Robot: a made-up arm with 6 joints.
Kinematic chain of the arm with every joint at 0, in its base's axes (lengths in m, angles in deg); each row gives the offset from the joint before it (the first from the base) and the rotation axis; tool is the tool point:
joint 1: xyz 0 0 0.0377 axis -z
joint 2: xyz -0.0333 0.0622 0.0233 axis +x
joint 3: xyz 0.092 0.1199 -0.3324 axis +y
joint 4: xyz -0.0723 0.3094 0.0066 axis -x
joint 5: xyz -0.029 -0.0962 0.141 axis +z
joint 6: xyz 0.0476 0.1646 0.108 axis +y
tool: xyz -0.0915 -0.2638 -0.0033
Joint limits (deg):
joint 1: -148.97..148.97
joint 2: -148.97..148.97
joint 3: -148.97..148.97
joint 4: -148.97..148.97
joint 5: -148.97..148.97
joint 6: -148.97..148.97
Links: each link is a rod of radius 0.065 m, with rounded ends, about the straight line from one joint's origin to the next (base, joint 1, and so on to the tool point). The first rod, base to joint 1, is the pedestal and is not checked.
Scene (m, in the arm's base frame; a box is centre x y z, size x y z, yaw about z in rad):
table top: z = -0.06
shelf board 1: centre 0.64 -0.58 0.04 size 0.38 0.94 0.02 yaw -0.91
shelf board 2: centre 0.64 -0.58 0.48 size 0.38 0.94 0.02 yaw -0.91
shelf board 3: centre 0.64 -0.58 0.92 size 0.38 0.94 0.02 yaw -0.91
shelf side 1: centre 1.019 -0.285 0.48 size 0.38 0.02 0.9 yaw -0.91
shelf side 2: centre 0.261 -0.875 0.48 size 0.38 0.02 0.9 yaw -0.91
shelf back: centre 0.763 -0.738 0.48 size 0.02 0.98 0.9 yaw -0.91
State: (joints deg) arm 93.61 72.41 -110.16 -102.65 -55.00 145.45
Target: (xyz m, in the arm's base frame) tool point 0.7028 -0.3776 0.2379
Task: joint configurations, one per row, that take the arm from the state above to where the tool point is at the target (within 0.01 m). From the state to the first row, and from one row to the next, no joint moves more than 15 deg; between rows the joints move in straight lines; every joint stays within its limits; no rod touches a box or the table.
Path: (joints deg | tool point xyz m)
1: 91.13 71.32 -101.52 -112.94 -58.54 146.37 | 0.4970 -0.4294 0.1740
2: 88.65 70.24 -92.88 -123.23 -62.09 147.29 | 0.5977 -0.4194 0.2069
3: 86.17 69.15 -84.24 -133.53 -65.63 148.21 | 0.7027 -0.3777 0.2379

